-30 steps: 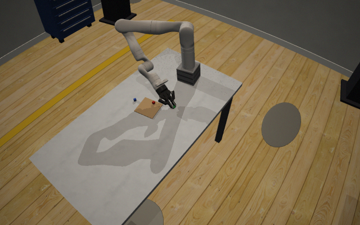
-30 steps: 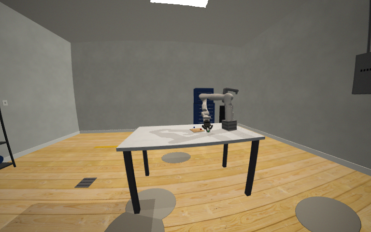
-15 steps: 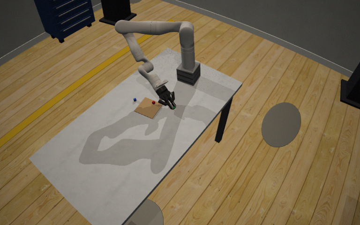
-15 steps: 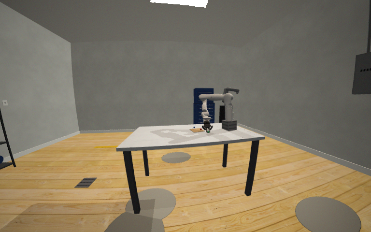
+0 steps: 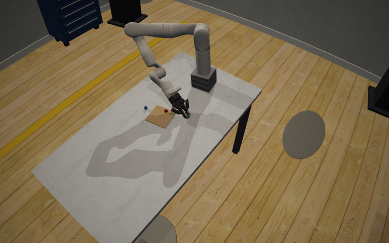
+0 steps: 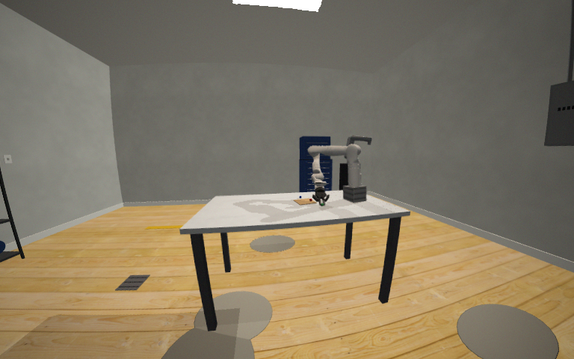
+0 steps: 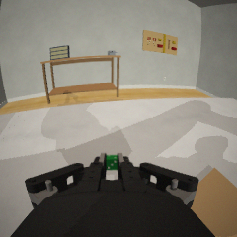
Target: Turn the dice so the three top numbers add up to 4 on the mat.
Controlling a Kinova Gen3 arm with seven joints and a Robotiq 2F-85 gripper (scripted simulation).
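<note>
My gripper is now 130 mm to the left of the red die, 30 mm short of it and 10 mm above it. From my hand the other things lie so: blue die 260 mm to the right, 60 mm ahead, 10 mm below; tan mat 140 mm to the right, 80 mm ahead, 20 mm below; green die 10 mm to the left, 10 mm below.
</note>
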